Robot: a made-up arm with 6 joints. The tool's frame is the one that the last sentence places. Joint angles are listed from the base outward.
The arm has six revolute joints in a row. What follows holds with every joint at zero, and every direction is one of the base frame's. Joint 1 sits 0.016 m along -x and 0.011 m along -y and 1.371 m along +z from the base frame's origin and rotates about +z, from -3.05 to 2.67 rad. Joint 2 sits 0.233 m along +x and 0.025 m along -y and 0.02 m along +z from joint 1 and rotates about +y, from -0.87 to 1.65 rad. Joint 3 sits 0.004 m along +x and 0.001 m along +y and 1.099 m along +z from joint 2 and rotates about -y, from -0.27 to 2.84 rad. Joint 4 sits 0.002 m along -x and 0.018 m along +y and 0.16 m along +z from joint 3 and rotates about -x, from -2.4 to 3.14 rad. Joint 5 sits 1.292 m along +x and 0.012 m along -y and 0.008 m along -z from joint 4 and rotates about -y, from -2.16 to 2.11 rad. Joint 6 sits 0.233 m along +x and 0.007 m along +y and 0.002 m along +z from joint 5 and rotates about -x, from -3.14 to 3.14 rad. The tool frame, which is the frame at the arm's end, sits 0.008 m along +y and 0.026 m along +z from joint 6; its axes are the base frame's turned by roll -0.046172, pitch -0.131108 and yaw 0.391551 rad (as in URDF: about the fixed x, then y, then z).
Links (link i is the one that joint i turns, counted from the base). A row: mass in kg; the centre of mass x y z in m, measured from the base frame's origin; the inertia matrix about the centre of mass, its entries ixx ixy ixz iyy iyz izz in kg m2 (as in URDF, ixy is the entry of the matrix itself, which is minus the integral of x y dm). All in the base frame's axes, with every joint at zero. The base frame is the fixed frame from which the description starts. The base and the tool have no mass.
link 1: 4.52; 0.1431 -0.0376 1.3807; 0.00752 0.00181 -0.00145 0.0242 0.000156 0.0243
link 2: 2.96; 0.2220 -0.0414 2.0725; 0.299 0 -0.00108 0.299 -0.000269 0.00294
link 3: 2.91; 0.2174 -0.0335 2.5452; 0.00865 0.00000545 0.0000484 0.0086 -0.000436 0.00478
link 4: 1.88; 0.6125 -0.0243 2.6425; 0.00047 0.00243 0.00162 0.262 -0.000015 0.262
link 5: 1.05; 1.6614 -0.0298 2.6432; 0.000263 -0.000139 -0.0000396 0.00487 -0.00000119 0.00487
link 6: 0.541; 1.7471 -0.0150 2.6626; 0.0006 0 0 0.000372 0 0.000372
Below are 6 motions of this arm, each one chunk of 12 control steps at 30 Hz.
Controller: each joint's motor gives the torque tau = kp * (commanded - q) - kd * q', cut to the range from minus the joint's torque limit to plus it. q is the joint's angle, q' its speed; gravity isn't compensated. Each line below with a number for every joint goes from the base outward.
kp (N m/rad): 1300 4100 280 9.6 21 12
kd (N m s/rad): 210 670 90 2.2 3.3 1.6
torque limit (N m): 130 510 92 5.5 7.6 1.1
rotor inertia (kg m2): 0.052 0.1 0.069 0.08 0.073 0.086
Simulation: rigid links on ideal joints. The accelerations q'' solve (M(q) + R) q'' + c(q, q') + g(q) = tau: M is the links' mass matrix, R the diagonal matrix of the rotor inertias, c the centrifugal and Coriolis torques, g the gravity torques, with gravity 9.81 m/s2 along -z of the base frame. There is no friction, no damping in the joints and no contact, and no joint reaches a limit. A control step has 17 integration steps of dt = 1/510 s. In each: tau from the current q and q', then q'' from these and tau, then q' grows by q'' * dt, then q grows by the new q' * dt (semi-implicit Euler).
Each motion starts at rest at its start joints. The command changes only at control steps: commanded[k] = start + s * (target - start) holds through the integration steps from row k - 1 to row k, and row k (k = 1, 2, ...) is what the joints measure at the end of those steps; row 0 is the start. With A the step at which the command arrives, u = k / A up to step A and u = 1 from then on. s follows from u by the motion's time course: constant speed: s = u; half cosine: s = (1 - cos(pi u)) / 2; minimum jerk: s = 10 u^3 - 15 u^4 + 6 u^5; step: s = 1 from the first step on.
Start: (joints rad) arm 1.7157 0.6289 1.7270 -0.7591 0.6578 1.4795
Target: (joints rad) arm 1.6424 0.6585 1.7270 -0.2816 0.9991 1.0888
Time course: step
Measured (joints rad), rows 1 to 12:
1: 1.7105 0.6342 1.7304 -0.7277 0.6861 1.4722
2: 1.7003 0.6409 1.7297 -0.6728 0.7438 1.4506
3: 1.6891 0.6471 1.7271 -0.6209 0.8050 1.4146
4: 1.6789 0.6524 1.7240 -0.5784 0.8596 1.3642
5: 1.6703 0.6568 1.7210 -0.5447 0.9051 1.3056
6: 1.6634 0.6603 1.7183 -0.5178 0.9419 1.2488
7: 1.6580 0.6631 1.7160 -0.4956 0.9710 1.1996
8: 1.6539 0.6653 1.7140 -0.4768 0.9938 1.1600
9: 1.6508 0.6671 1.7122 -0.4603 1.0116 1.1301
10: 1.6484 0.6686 1.7108 -0.4456 1.0252 1.1088
11: 1.6468 0.6697 1.7095 -0.4323 1.0357 1.0946
12: 1.6455 0.6706 1.7084 -0.4202 1.0437 1.0857

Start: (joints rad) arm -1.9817 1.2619 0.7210 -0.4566 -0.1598 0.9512
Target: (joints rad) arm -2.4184 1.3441 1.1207 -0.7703 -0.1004 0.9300
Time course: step
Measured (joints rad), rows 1 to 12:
1: -1.9853 1.2778 0.7513 -0.4760 -0.1838 0.9512
2: -1.9949 1.2953 0.7801 -0.5171 -0.1979 0.9503
3: -2.0103 1.3102 0.8035 -0.5631 -0.2104 0.9488
4: -2.0315 1.3226 0.8234 -0.6064 -0.2240 0.9474
5: -2.0584 1.3328 0.8408 -0.6445 -0.2376 0.9461
6: -2.0909 1.3411 0.8565 -0.6769 -0.2496 0.9451
7: -2.1290 1.3478 0.8710 -0.7041 -0.2588 0.9444
8: -2.1717 1.3532 0.8844 -0.7253 -0.2619 0.9437
9: -2.2160 1.3575 0.8968 -0.7372 -0.2532 0.9424
10: -2.2592 1.3608 0.9084 -0.7404 -0.2339 0.9405
11: -2.2996 1.3634 0.9192 -0.7373 -0.2083 0.9379
12: -2.3360 1.3653 0.9292 -0.7306 -0.1805 0.9351

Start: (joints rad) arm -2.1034 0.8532 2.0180 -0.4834 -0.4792 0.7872
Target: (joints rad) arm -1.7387 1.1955 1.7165 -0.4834 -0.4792 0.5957
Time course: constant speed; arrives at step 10
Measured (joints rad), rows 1 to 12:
1: -2.1013 0.8589 2.0230 -0.4816 -0.4730 0.7857
2: -2.0947 0.8700 2.0268 -0.4778 -0.4593 0.7810
3: -2.0833 0.8856 2.0274 -0.4725 -0.4427 0.7728
4: -2.0671 0.9049 2.0240 -0.4664 -0.4273 0.7613
5: -2.0469 0.9275 2.0166 -0.4600 -0.4157 0.7473
6: -2.0234 0.9528 2.0050 -0.4536 -0.4089 0.7312
7: -1.9972 0.9802 1.9897 -0.4473 -0.4070 0.7139
8: -1.9689 1.0095 1.9707 -0.4408 -0.4095 0.6957
9: -1.9389 1.0402 1.9487 -0.4344 -0.4156 0.6771
10: -1.9076 1.0720 1.9239 -0.4279 -0.4243 0.6581
11: -1.8768 1.1009 1.8935 -0.4233 -0.4445 0.6408
12: -1.8482 1.1256 1.8609 -0.4215 -0.4787 0.6268

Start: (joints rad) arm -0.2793 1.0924 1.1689 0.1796 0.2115 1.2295
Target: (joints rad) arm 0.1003 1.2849 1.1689 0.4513 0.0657 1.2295
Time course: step
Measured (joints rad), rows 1 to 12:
1: -0.2762 1.1166 1.1979 0.1922 0.2224 1.2285
2: -0.2671 1.1468 1.2104 0.2130 0.2443 1.2258
3: -0.2520 1.1751 1.2082 0.2338 0.2347 1.2240
4: -0.2309 1.2005 1.1975 0.2532 0.1958 1.2239
5: -0.2040 1.2226 1.1820 0.2720 0.1398 1.2257
6: -0.1716 1.2416 1.1641 0.2904 0.0783 1.2287
7: -0.1342 1.2576 1.1457 0.3087 0.0200 1.2325
8: -0.0944 1.2709 1.1278 0.3256 -0.0272 1.2361
9: -0.0547 1.2818 1.1114 0.3392 -0.0609 1.2392
10: -0.0172 1.2904 1.0971 0.3485 -0.0819 1.2413
11: 0.0169 1.2972 1.0851 0.3538 -0.0924 1.2426
12: 0.0469 1.3023 1.0755 0.3562 -0.0950 1.2429

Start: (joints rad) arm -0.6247 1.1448 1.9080 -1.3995 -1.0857 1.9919
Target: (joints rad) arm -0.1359 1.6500 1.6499 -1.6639 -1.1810 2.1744
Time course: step
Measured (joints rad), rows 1 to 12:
1: -0.6206 1.1780 1.9429 -1.4530 -1.0684 1.9974
2: -0.6087 1.2566 2.0144 -1.5704 -1.0438 2.0128
3: -0.5894 1.3292 2.0354 -1.7280 -1.0547 2.0366
4: -0.5629 1.3909 2.0076 -1.9021 -1.0797 2.0636
5: -0.5303 1.4453 1.9643 -2.0242 -1.0890 2.0897
6: -0.4932 1.4913 1.9172 -2.0648 -1.0778 2.1121
7: -0.4521 1.5295 1.8704 -2.0320 -1.0520 2.1300
8: -0.4070 1.5611 1.8251 -1.9563 -1.0212 2.1439
9: -0.3604 1.5869 1.7828 -1.8553 -0.9976 2.1548
10: -0.3146 1.6080 1.7443 -1.7411 -0.9889 2.1636
11: -0.2715 1.6250 1.7106 -1.6160 -0.9969 2.1708
12: -0.2322 1.6384 1.6817 -1.4850 -1.0198 2.1766

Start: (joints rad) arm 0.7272 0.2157 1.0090 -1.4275 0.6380 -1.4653
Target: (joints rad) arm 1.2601 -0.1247 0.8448 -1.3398 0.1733 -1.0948
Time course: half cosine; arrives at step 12
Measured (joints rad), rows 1 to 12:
1: 0.7283 0.2154 1.0067 -1.4290 0.6435 -1.4647
2: 0.7325 0.2133 1.0001 -1.4351 0.6536 -1.4622
3: 0.7425 0.2077 0.9893 -1.4466 0.6629 -1.4560
4: 0.7601 0.1974 0.9749 -1.4629 0.6673 -1.4445
5: 0.7864 0.1820 0.9579 -1.4823 0.6628 -1.4267
6: 0.8215 0.1615 0.9391 -1.5025 0.6467 -1.4025
7: 0.8644 0.1365 0.9199 -1.5213 0.6174 -1.3722
8: 0.9131 0.1081 0.9012 -1.5366 0.5745 -1.3373
9: 0.9649 0.0778 0.8841 -1.5470 0.5193 -1.2995
10: 1.0162 0.0471 0.8698 -1.5513 0.4551 -1.2610
11: 1.0639 0.0177 0.8592 -1.5491 0.3864 -1.2242
12: 1.1046 -0.0086 0.8530 -1.5405 0.3189 -1.1913

